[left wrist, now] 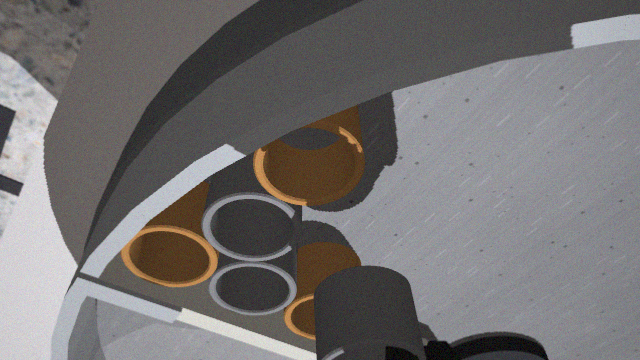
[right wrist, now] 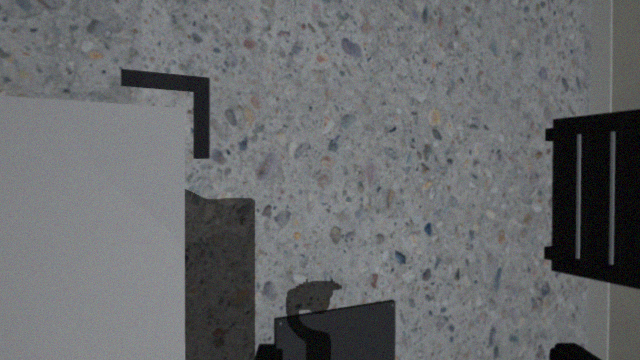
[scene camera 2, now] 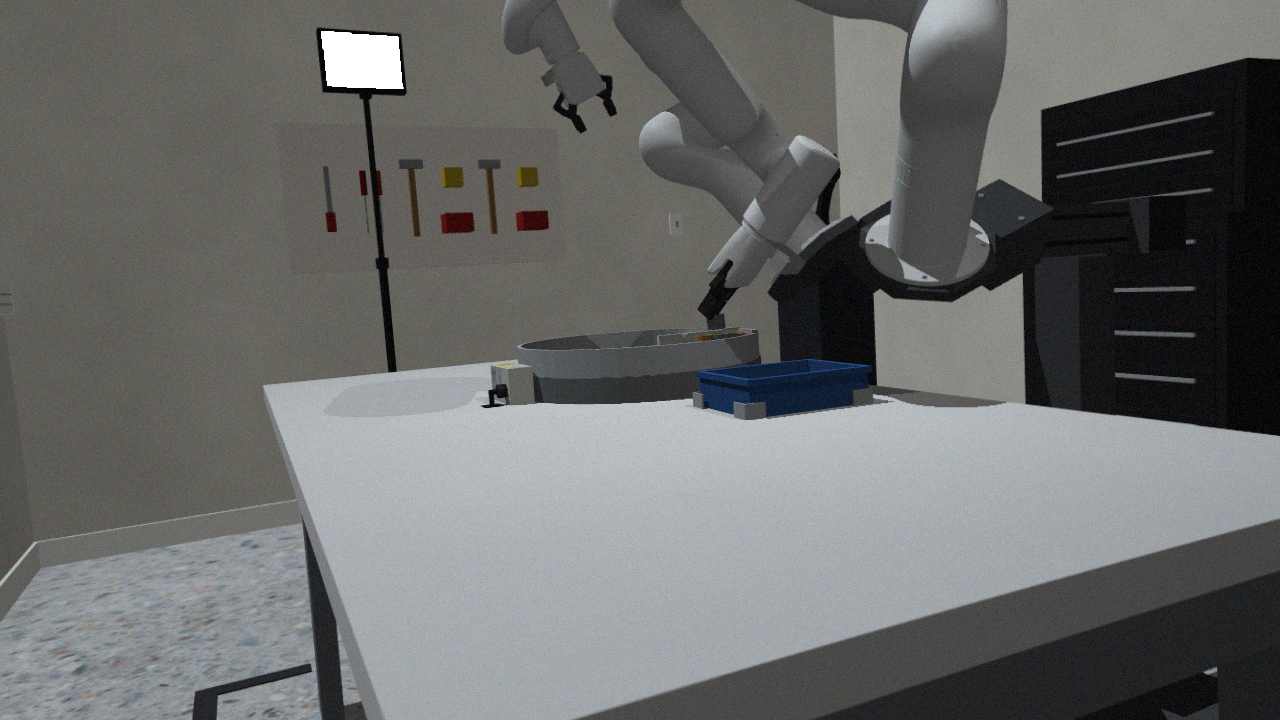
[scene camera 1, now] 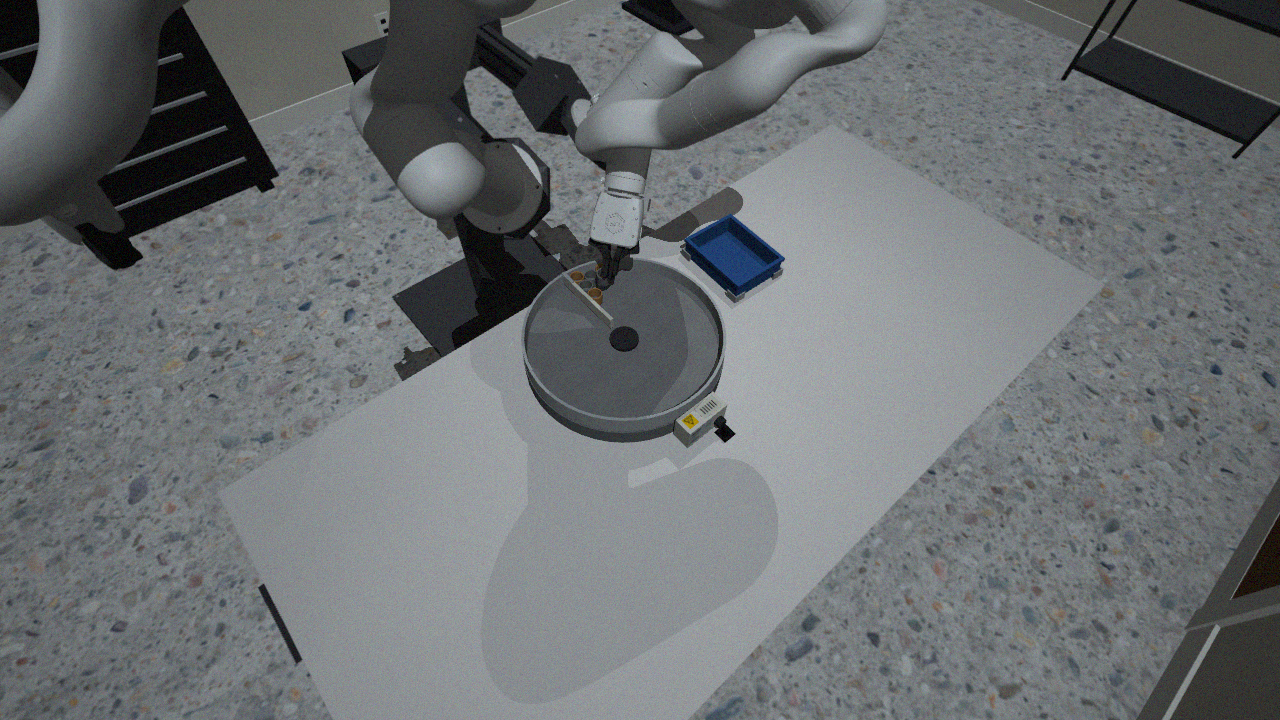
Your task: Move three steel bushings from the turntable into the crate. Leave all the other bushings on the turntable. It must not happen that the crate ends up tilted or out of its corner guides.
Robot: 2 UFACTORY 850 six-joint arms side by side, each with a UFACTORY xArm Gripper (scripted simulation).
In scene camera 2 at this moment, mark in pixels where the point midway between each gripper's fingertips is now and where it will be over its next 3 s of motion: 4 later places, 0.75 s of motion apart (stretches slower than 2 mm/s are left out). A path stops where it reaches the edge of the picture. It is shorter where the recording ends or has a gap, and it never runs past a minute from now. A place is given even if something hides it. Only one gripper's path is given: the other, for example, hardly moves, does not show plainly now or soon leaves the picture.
My left gripper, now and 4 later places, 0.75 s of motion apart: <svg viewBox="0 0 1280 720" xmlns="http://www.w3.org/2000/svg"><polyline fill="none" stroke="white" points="705,314 706,300 726,302 757,304 765,303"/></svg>
